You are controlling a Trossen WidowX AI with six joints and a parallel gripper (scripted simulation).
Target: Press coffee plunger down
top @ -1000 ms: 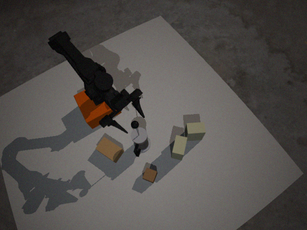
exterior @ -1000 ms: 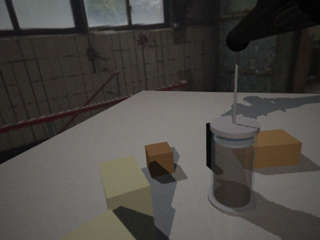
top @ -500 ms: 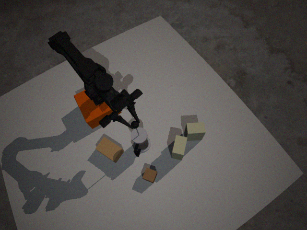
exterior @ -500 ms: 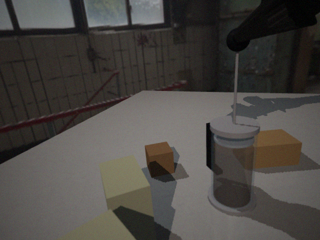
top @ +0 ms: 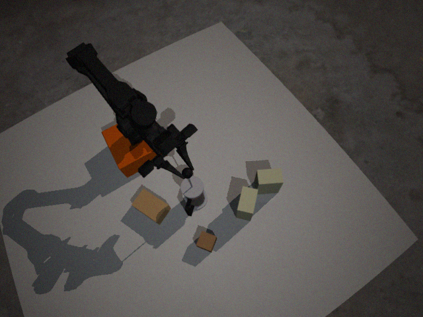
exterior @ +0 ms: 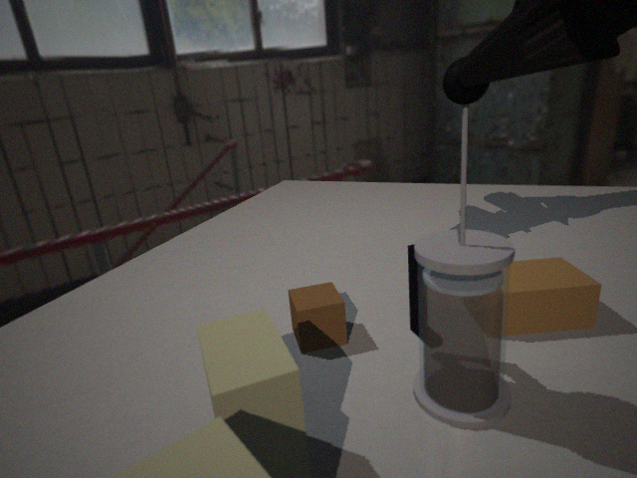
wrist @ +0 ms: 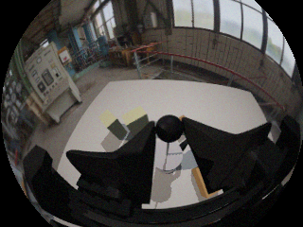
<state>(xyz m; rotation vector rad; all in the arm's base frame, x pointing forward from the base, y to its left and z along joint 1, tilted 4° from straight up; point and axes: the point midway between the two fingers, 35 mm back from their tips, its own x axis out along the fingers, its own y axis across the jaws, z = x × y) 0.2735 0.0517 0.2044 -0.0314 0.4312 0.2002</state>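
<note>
Now: gripper tip 10 mm to the left of the coffee press and 130 mm above it. Round my gripper tip: small brown cube 140 mm ahead, 60 mm to the right, 230 mm below.
</note>
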